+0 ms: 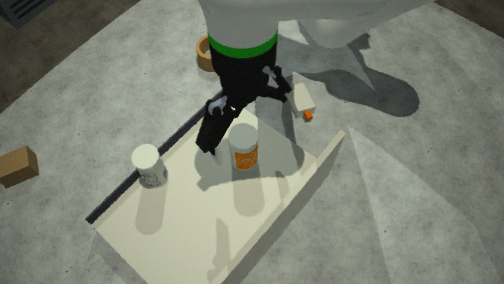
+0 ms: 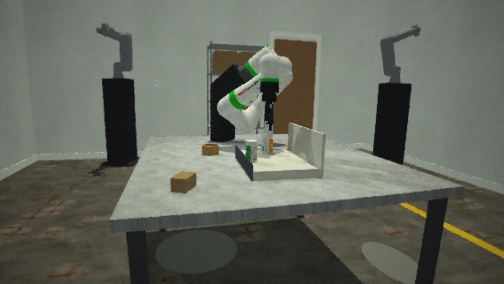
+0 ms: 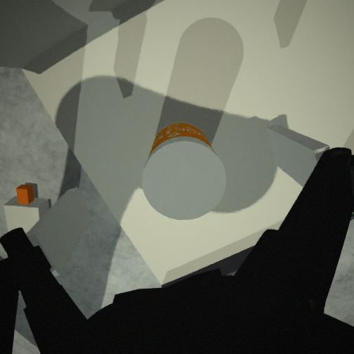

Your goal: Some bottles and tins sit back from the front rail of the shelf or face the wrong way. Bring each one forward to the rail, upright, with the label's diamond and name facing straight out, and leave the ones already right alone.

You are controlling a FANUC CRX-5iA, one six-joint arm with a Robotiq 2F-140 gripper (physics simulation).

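Seen in the pictures: gripper, fingertip midpoint: (image 1: 246, 137) (image 2: 268, 135); arm's base at its link origin: (image 2: 245, 75).
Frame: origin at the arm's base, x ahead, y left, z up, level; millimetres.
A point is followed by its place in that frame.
Note:
A grey-lidded bottle with an orange label (image 1: 245, 150) {z -323, x 508, y 185 mm} (image 2: 271, 146) {z -375, x 515, y 181 mm} (image 3: 184, 180) stands upright on the cream shelf (image 1: 190, 210) {z -415, x 652, y 194 mm} (image 2: 287, 169) {z -415, x 795, y 246 mm}, set back from the dark front rail (image 1: 120, 196) {z -415, x 764, y 84 mm} (image 2: 243, 162) {z -424, x 668, y 52 mm}. Its orange label faces away from the rail. A white bottle (image 1: 149, 165) {z -319, x 677, y 111 mm} (image 2: 251, 151) {z -363, x 702, y 90 mm} stands upright close behind the rail; its green label part is on the rail side, and its diamond and name cannot be read. My gripper (image 1: 247, 122) {z -322, x 490, y 163 mm} (image 3: 174, 175) is open and empty, pointing down above the orange-label bottle, with one finger to each side.
The shelf's upright back panel (image 2: 307, 150) {z -368, x 623, y 348 mm} rises opposite the rail. A white box with an orange knob (image 1: 302, 99) {z -425, x 286, y 100 mm} (image 3: 22, 214) lies beyond the shelf's end. A wooden ring (image 1: 204, 60) {z -415, x 421, y -140 mm} (image 2: 210, 150) {z -424, x 426, y -151 mm} and a brown block (image 1: 17, 167) {z -403, x 951, y -116 mm} (image 2: 183, 182) {z -415, x 1011, y -127 mm} are on the rail's outer side.

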